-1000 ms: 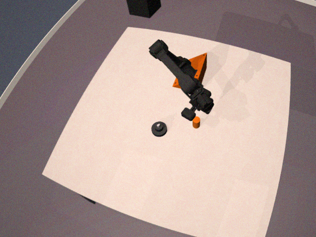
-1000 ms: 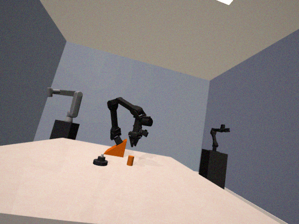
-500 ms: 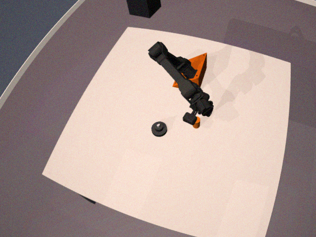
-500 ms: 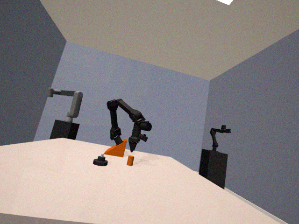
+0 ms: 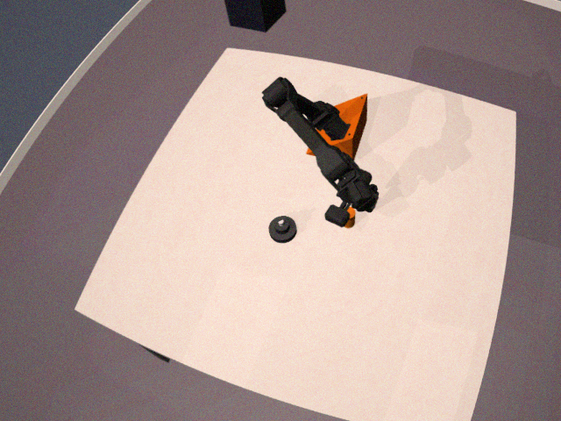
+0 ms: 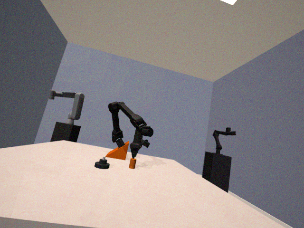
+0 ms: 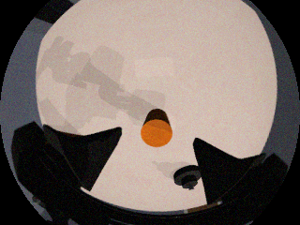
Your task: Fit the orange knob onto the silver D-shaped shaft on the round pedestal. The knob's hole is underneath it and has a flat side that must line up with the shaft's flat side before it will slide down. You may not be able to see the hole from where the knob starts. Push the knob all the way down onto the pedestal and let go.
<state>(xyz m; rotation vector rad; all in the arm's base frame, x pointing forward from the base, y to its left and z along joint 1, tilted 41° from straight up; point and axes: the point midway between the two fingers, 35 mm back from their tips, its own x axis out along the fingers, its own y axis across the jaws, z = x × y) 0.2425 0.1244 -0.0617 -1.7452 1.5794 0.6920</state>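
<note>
Right now my gripper tip is 3 cm above the orange knob. From my gripper tip the other things lie so: black round pedestal: 11 cm ahead, 17 cm to the right, 4 cm below.
</note>
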